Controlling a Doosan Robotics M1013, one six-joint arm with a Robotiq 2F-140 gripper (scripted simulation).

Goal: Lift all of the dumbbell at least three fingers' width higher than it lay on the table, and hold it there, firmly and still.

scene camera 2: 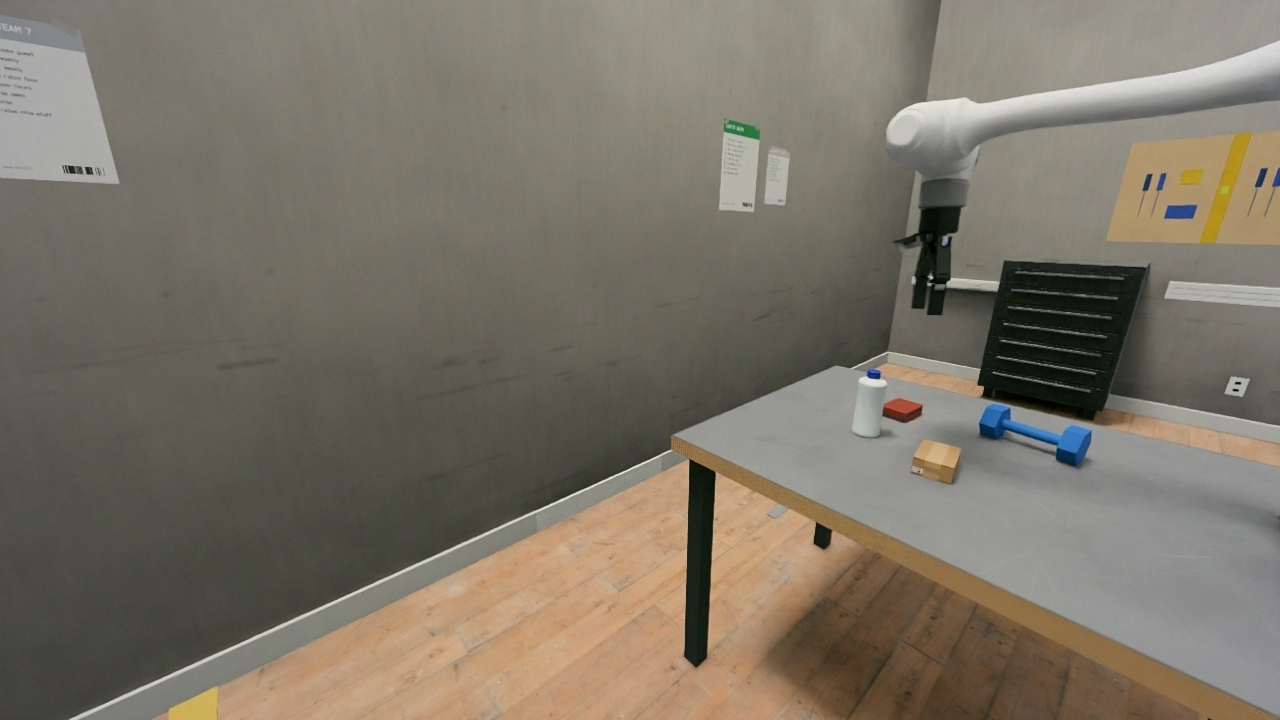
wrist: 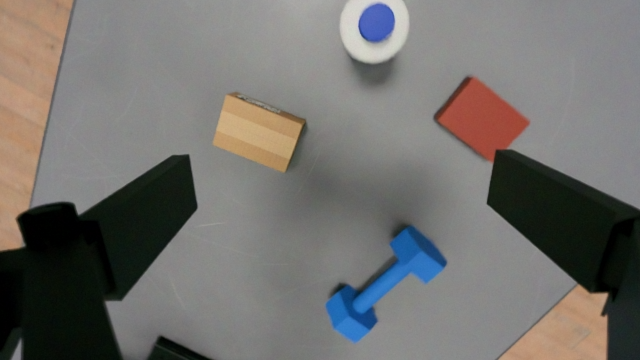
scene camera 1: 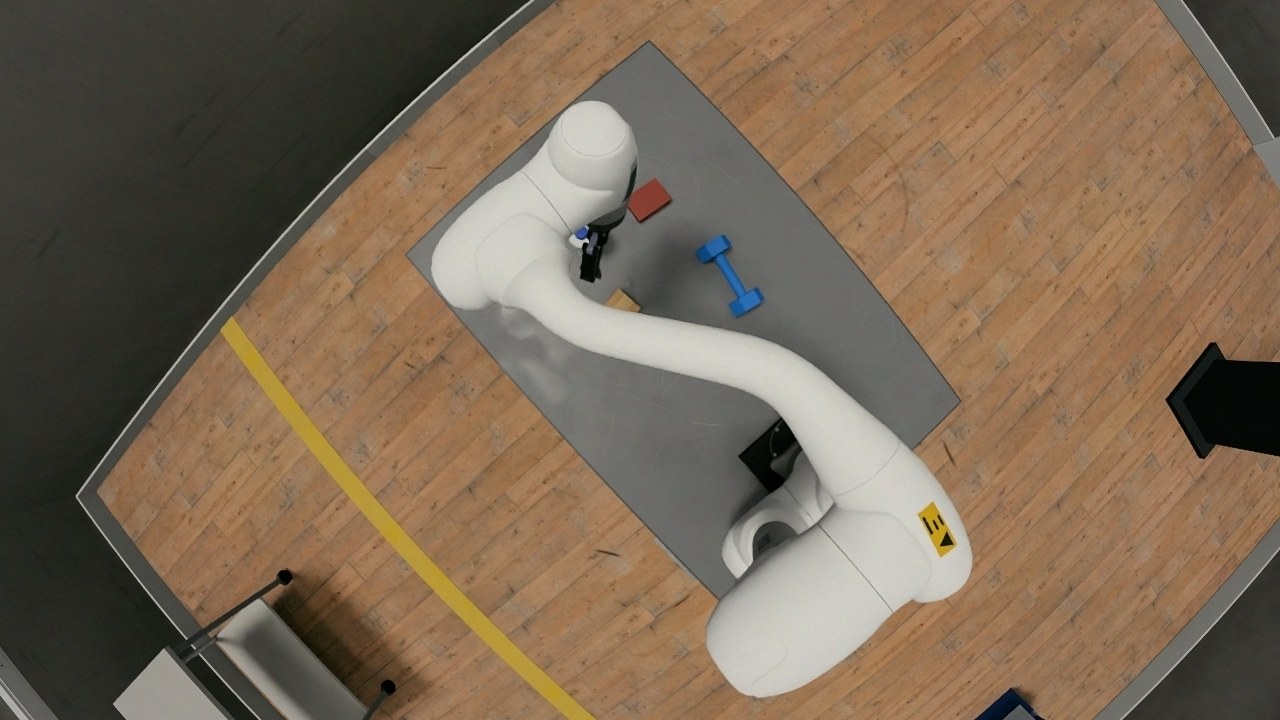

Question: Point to a blue dumbbell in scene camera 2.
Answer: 1072, 446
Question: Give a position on a blue dumbbell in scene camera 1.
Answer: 720, 244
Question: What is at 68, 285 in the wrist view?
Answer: The gripper.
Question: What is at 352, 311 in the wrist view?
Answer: A blue dumbbell.
